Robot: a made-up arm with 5 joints.
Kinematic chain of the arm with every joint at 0, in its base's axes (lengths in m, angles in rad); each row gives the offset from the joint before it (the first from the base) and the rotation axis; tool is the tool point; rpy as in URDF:
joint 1: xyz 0 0 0.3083 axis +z
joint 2: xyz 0 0 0 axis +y
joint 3: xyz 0.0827 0 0.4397 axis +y
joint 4: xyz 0.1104 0 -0.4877 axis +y
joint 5: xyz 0.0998 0 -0.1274 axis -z
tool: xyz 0 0 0 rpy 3.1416 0 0
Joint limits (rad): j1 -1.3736..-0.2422 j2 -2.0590..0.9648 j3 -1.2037..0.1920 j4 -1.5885..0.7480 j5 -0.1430..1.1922
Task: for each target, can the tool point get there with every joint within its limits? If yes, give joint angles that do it. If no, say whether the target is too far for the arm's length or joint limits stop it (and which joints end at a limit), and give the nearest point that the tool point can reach.
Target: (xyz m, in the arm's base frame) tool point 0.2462 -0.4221 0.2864
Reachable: yes | joints -1.0428 -0.0674 -0.3120 -0.1862 1.0069
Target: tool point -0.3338 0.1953 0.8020
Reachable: yes | joints -0.5294 -1.7924 -0.6889 -1.2082 0.1521
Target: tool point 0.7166 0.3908 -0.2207
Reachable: no: joint limits stop it (at a limit: joint 1, joint 2) | nearest point 0.5652 -0.1396 -0.1479 | short by 0.556 m
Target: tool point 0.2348 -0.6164 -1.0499
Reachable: no: too far | nearest point 0.1833 -0.4812 -0.1625 | short by 0.899 m
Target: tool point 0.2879 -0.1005 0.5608
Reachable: yes | joints -0.3358 -0.5667 -0.1232 -1.3005 0.2453
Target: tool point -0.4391 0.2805 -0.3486
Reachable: no: joint limits stop it (at a limit: joint 2) | nearest point -0.0697 0.0445 0.0472 | short by 0.591 m
